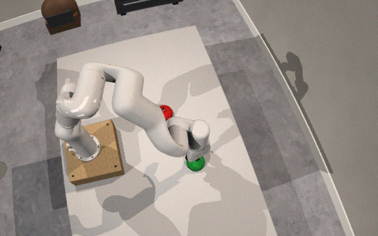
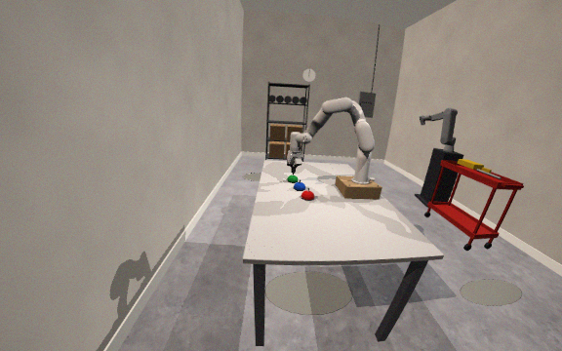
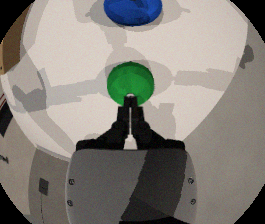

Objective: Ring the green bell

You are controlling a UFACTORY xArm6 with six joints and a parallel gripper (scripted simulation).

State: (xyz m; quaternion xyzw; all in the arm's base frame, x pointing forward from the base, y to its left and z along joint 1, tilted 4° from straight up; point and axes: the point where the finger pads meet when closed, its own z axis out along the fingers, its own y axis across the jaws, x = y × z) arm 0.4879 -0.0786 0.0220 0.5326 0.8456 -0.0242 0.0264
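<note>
The green bell is 50 mm below my hand. The rest, counted from my hand: red bell: 130 mm behind, 260 mm to the left, 50 mm below; then blue bell: 60 mm behind, 130 mm to the left, 50 mm below.
</note>
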